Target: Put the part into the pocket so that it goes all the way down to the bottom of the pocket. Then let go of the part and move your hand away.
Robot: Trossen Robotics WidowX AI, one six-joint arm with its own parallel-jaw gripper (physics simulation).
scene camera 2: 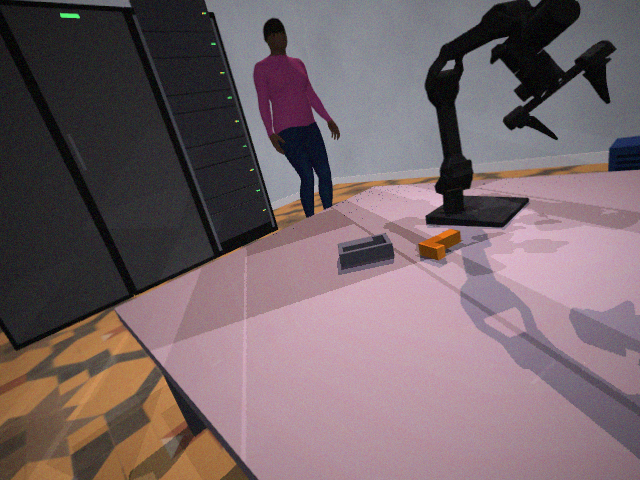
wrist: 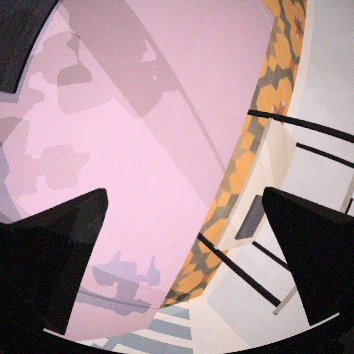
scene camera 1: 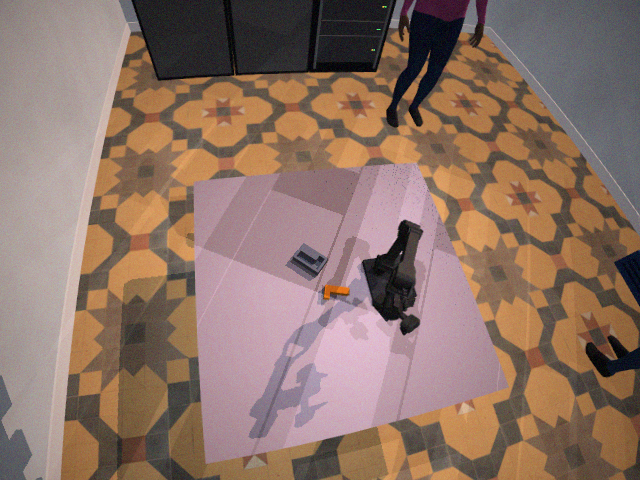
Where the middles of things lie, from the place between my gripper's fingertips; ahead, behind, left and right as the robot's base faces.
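Scene:
My hand is 220 mm above the orange L-shaped block (scene camera 2: 434, 248), and it is also 270 mm to the left of the block and 90 mm short of it.

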